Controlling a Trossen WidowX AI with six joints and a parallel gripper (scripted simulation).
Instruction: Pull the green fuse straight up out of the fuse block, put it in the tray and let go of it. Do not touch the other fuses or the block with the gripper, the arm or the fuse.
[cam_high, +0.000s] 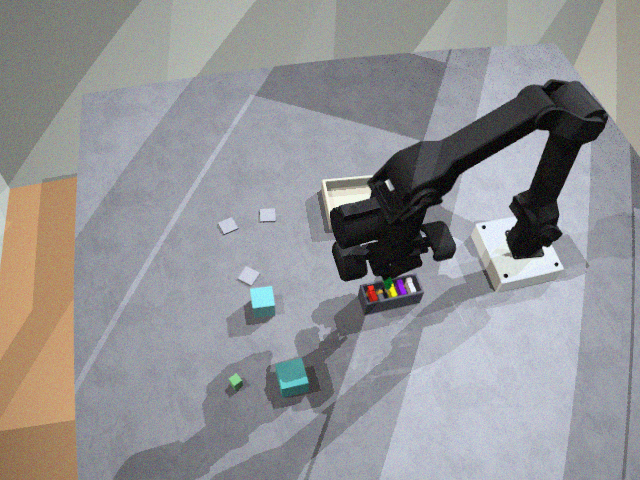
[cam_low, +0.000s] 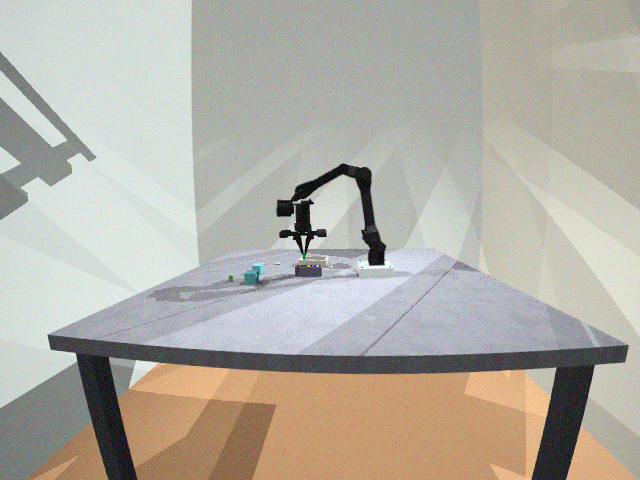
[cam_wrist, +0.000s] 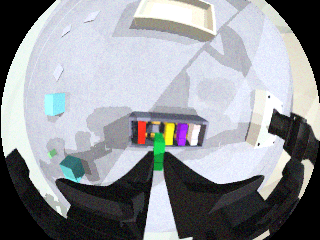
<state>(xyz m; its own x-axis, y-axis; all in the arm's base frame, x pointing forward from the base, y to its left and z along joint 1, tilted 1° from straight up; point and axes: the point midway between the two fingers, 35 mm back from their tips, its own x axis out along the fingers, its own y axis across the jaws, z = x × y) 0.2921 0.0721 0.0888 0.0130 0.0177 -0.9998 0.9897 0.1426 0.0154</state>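
Right now the cream tray is 220 mm to the right of my gripper tip, 80 mm below it and 10 mm ahead of it. From my gripper tip the other things lie so: green fuse: 10 mm below.
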